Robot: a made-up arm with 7 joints. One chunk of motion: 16 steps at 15 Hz.
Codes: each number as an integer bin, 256 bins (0 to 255) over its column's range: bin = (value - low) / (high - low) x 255, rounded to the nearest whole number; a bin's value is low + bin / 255 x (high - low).
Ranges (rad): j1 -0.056..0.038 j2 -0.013..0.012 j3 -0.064..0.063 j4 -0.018..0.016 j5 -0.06..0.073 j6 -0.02..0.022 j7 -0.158..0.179
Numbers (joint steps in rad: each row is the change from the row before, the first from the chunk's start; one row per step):
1: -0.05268 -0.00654 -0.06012 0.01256 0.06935 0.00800 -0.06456
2: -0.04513 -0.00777 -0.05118 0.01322 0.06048 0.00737 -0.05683
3: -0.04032 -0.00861 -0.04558 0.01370 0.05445 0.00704 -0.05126
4: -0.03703 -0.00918 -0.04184 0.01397 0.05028 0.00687 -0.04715
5: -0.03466 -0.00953 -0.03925 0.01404 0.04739 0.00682 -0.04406
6: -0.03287 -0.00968 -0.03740 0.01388 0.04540 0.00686 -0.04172
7: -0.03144 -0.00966 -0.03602 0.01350 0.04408 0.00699 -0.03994
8: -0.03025 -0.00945 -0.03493 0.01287 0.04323 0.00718 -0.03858
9: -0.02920 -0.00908 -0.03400 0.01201 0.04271 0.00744 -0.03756
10: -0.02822 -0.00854 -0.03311 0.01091 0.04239 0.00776 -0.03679
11: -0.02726 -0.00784 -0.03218 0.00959 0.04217 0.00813 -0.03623
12: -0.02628 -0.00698 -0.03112 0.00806 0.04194 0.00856 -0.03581
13: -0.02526 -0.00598 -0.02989 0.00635 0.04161 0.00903 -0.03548
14: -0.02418 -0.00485 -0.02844 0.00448 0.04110 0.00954 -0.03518
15: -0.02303 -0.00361 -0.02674 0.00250 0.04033 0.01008 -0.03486
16: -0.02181 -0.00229 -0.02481 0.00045 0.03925 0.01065 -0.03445
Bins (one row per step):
1: 9 66 8 229 248 170 71
2: 29 53 26 234 231 166 77
3: 43 45 37 238 219 164 81
4: 51 39 44 240 211 163 84
5: 58 35 50 240 206 163 86
6: 63 34 53 239 202 163 88
7: 67 34 56 236 200 164 89
8: 70 36 58 232 198 165 90
9: 73 40 60 225 197 167 91
10: 75 45 62 217 196 169 92
11: 78 53 64 207 196 171 92
12: 81 61 66 195 195 173 92
13: 83 72 68 183 195 176 93
14: 86 83 71 169 194 179 93
15: 89 96 75 154 192 183 93
16: 93 109 79 138 190 186 93

